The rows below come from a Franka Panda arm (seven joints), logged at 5 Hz.
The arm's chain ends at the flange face. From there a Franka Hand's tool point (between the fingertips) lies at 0.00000 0.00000 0.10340 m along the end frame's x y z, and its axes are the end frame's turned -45 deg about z.
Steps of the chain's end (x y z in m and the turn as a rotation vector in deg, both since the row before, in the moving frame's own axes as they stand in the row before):
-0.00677 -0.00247 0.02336 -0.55 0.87 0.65
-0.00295 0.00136 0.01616 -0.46 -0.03 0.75
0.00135 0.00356 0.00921 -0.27 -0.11 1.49
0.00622 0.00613 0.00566 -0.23 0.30 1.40
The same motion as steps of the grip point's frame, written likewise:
-0.00264 -0.00472 0.02334 -1.00 0.23 0.65
-0.00368 -0.00058 0.01616 -0.30 -0.35 0.75
-0.00205 0.00367 0.00921 -0.11 -0.27 1.49
0.00014 0.00941 0.00566 -0.37 0.05 1.40

